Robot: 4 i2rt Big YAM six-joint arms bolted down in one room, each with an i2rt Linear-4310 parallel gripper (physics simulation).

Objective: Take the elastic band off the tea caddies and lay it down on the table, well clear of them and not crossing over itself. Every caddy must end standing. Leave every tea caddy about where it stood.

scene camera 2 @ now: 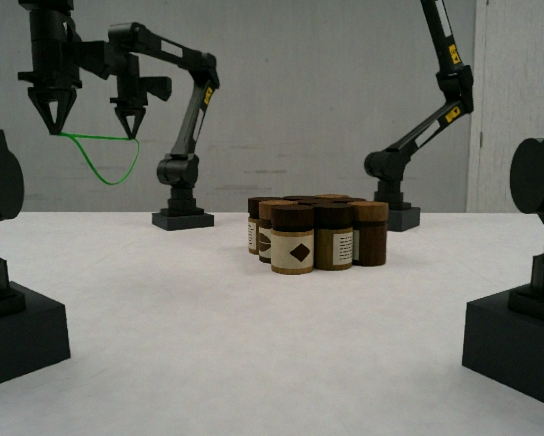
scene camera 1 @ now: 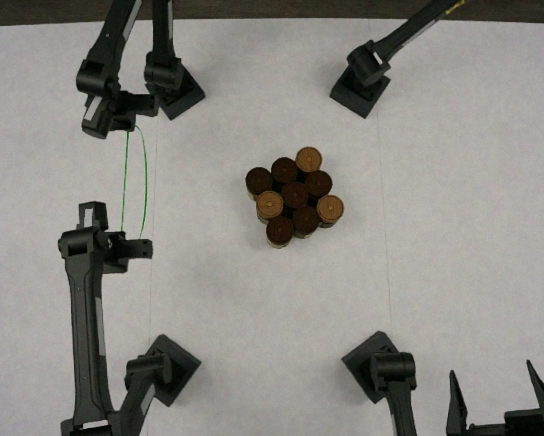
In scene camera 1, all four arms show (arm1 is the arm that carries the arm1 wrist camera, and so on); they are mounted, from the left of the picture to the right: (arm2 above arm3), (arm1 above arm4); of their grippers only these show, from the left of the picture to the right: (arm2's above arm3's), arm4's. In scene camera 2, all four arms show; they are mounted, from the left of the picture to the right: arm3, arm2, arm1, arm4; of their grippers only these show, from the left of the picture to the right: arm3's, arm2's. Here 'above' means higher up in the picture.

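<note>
The green elastic band [scene camera 1: 146,186] [scene camera 2: 111,184] hangs in the air between two grippers, left of the caddies; one strand runs nearly straight and the other sags. The arm2 gripper [scene camera 1: 131,129] [scene camera 2: 132,137] is shut on one end of the band. The arm3 gripper [scene camera 1: 122,234] [scene camera 2: 56,133] is shut on the other end. Several tea caddies [scene camera 1: 294,195] [scene camera 2: 292,250] stand upright in a close cluster, with dark and light wooden lids. The arm4 gripper [scene camera 1: 491,367] is open and empty at the lower right of scene camera 1. The arm1 gripper does not show.
The white table [scene camera 1: 240,310] [scene camera 2: 240,340] carries the four arm bases. The arm2 base [scene camera 1: 187,97] [scene camera 2: 182,220] and arm3 base [scene camera 1: 185,365] [scene camera 2: 35,330] are on the left. The arm1 base [scene camera 1: 350,95] [scene camera 2: 407,218] and arm4 base [scene camera 1: 357,357] [scene camera 2: 500,335] are on the right.
</note>
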